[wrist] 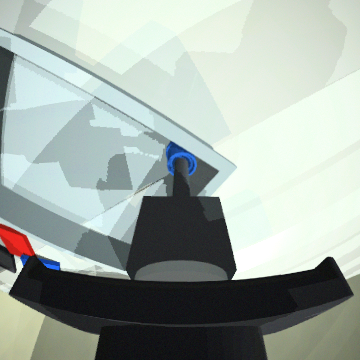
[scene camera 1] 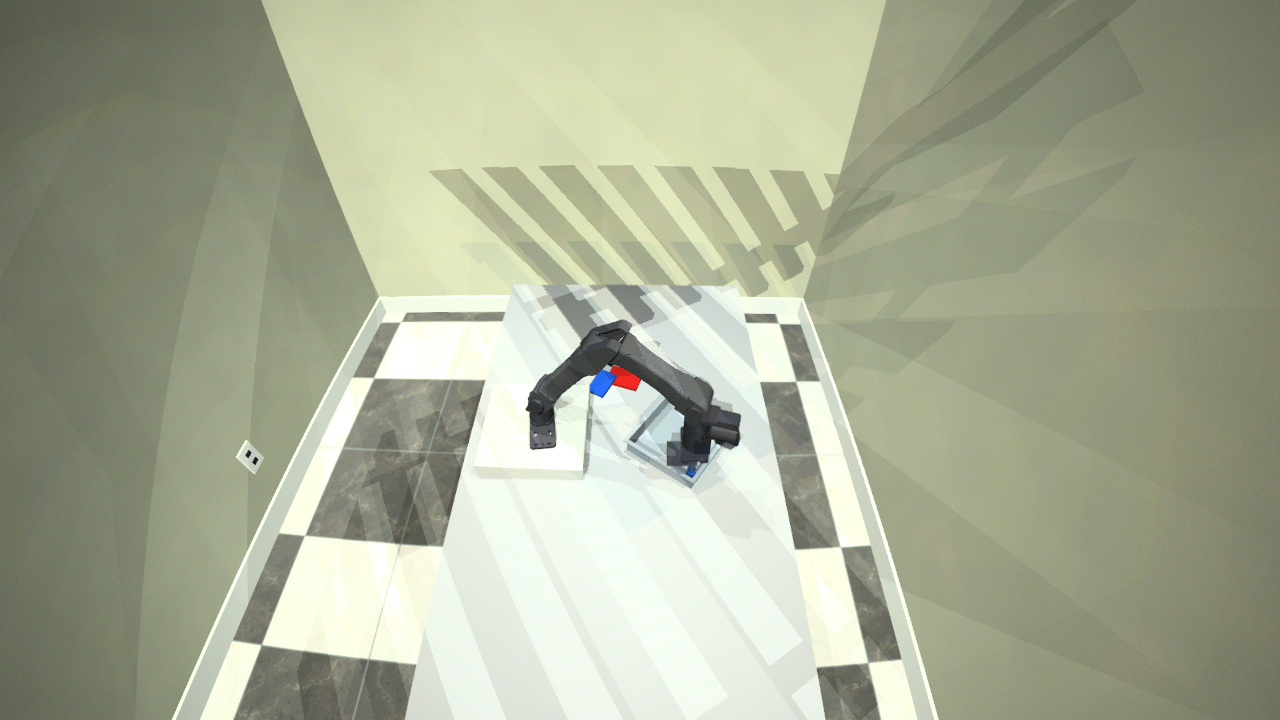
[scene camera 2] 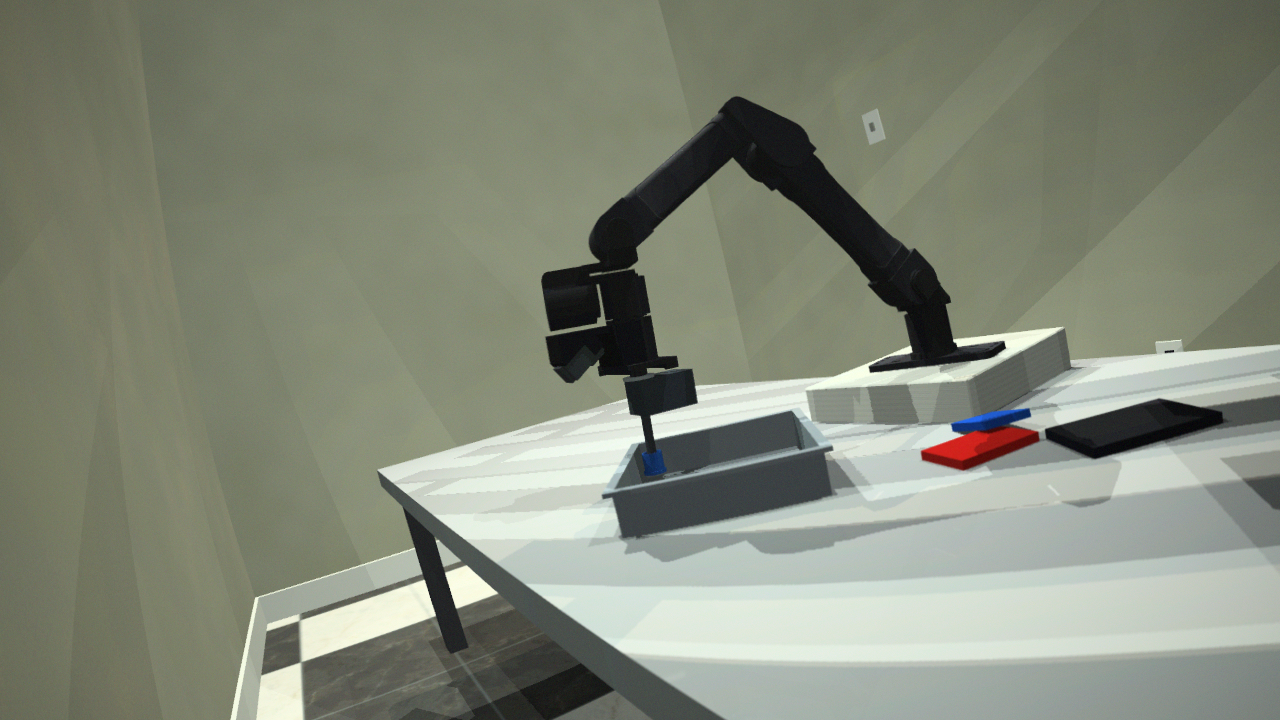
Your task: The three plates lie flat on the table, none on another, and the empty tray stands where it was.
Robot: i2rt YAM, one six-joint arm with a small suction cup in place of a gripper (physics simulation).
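Places are measured from the arm's base along level axes (x down, y back, z left), in centimetres.
Where they show: end effector, tool point: [wrist: 180, 151] [scene camera 1: 690, 475] [scene camera 2: 655, 472]; arm's base, origin of the base link: [scene camera 1: 542, 419] [scene camera 2: 935, 360].
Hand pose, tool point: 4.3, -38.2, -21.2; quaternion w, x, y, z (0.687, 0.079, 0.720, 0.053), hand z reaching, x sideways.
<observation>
Things, the pixels of their top centre, and the offset from my tool point, as dx, dy, dz. Level surfaces: height alone.
- grey tray, middle of its top: [wrist: 58, 193] [scene camera 2: 715, 445] [scene camera 1: 682, 430] -3.6, +0.0, +12.2
- red plate, middle of its top: [scene camera 2: 979, 441] [wrist: 14, 245] [scene camera 1: 624, 377] +0.4, +12.7, +37.5
- small blue plate, middle of its top: [scene camera 2: 987, 410] [wrist: 38, 269] [scene camera 1: 601, 380] -1.0, +19.9, +35.9
- large black plate, middle of its top: [scene camera 2: 1129, 420] +0.3, +17.5, +51.6
- table, its level: dx +1.4
The grey tray [scene camera 1: 653, 458] [scene camera 2: 725, 497] [wrist: 100, 89] stands on the table with no plate in it. My blue suction cup [scene camera 1: 691, 471] [scene camera 2: 654, 463] [wrist: 181, 163] holds nothing and hangs inside the tray, close to one corner. The red plate [scene camera 1: 627, 378] [scene camera 2: 980, 447] [wrist: 16, 241] lies flat beyond the tray. The small blue plate [scene camera 1: 602, 384] [scene camera 2: 990, 420] [wrist: 46, 262] overlaps the red plate's edge and seems to rest partly on it, slightly tilted. The large black plate [scene camera 2: 1134, 429] [wrist: 6, 260] lies flat beside them; the arm hides it in the scene camera 1 view.
The arm stands on a white block [scene camera 1: 510, 461] [scene camera 2: 895, 400] near one side of the table [scene camera 1: 608, 626] [scene camera 2: 984, 555]. The arm arches over the plates in the scene camera 1 view. A table edge runs beyond the tray's outer side.
</observation>
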